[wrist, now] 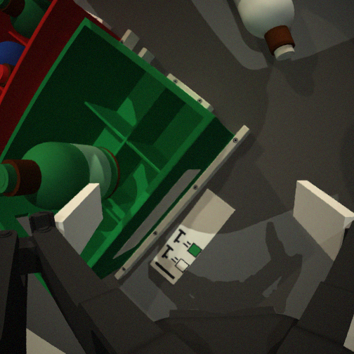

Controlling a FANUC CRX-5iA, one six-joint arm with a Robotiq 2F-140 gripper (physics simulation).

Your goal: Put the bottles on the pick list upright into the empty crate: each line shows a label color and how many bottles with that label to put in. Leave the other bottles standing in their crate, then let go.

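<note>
The green crate [200,122] fills the left of the wrist view, with thin dividers inside. A green bottle [57,172] with a brown neck and a pale label stands in it at the left, partly behind the left finger. The pick list [215,210] lies beside the crate, showing a green square and a white square with small dark marks; their exact count is hard to read. A white bottle [265,15] with a brown neck lies on its side at the top right, partly cut off. My gripper [198,200] is open and empty, its left finger over the crate's near side.
A red crate [65,25] adjoins the green crate at the upper left. It holds a green bottle [27,20], a blue bottle [12,51] and a red one [4,74], all partly cut off. Pale brackets and a rail [195,187] run along the green crate's outer sides.
</note>
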